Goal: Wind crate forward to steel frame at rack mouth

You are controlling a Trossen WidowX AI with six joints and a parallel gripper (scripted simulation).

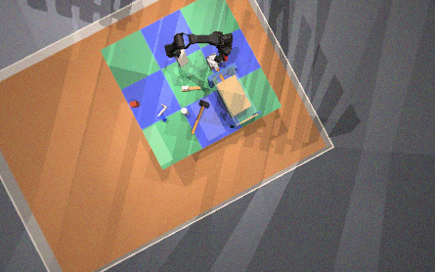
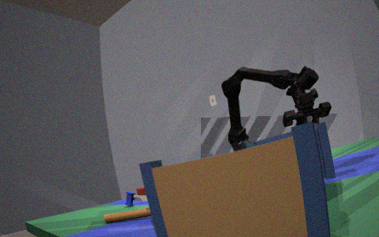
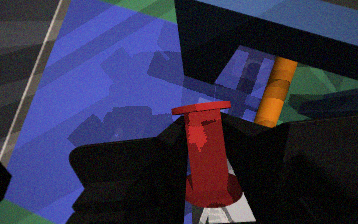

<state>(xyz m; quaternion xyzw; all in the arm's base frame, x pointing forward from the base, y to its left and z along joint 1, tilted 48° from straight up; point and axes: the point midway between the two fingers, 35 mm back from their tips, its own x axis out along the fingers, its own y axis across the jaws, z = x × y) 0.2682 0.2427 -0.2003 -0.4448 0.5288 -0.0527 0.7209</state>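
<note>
The winch is 100 mm behind my gripper tip, 90 mm to the right of it and 100 mm below it. The rest, counted from my gripper tip: blue-framed guard cubby: 320 mm ahead, 110 mm to the right, 50 mm below; red grip: 20 mm behind, 10 mm to the right; blue piece: 110 mm ahead, 750 mm to the right, 100 mm below.
</note>
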